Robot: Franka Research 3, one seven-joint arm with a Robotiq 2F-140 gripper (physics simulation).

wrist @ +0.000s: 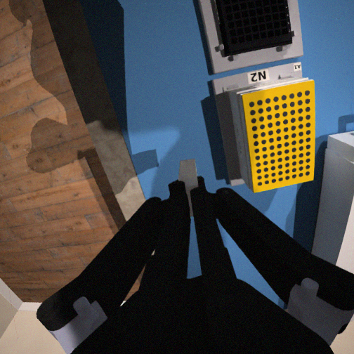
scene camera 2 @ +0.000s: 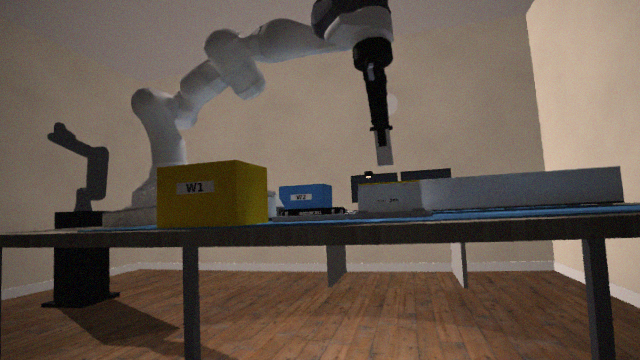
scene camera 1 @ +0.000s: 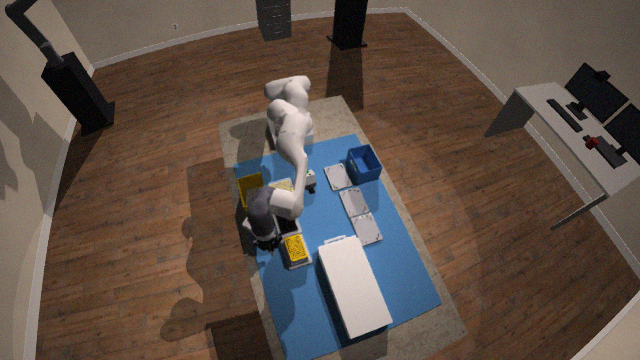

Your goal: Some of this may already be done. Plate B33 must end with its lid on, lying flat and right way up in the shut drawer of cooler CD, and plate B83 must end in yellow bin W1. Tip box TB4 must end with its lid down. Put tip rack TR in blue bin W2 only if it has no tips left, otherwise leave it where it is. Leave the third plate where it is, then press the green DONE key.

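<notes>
My gripper (scene camera 1: 271,252) (scene camera 2: 384,162) (wrist: 189,171) is shut and empty, above the mat's edge beside the yellow-topped rack (scene camera 1: 296,248) (scene camera 2: 390,198) (wrist: 280,140). That rack sits on nest N2 and shows rows of dark round holes. A black plate (scene camera 1: 288,226) (wrist: 257,25) lies on the neighbouring nest. Yellow bin W1 (scene camera 1: 250,182) (scene camera 2: 210,205) holds something pale, partly hidden by the arm. A pale yellow box (scene camera 1: 281,185) is beside it. Blue bin W2 (scene camera 1: 365,165) (scene camera 2: 305,190) stands across the mat. The cooler (scene camera 1: 355,285) (scene camera 2: 525,192) looks shut. The green key (scene camera 1: 308,172) is partly hidden.
Three pale nests (scene camera 1: 337,176) (scene camera 1: 354,201) (scene camera 1: 366,228) lie in a row from W2 towards the cooler. The cooler's handle (scene camera 1: 335,240) faces the arm's side. In the wrist view the table edge and wooden floor (wrist: 45,210) are left of the fingers.
</notes>
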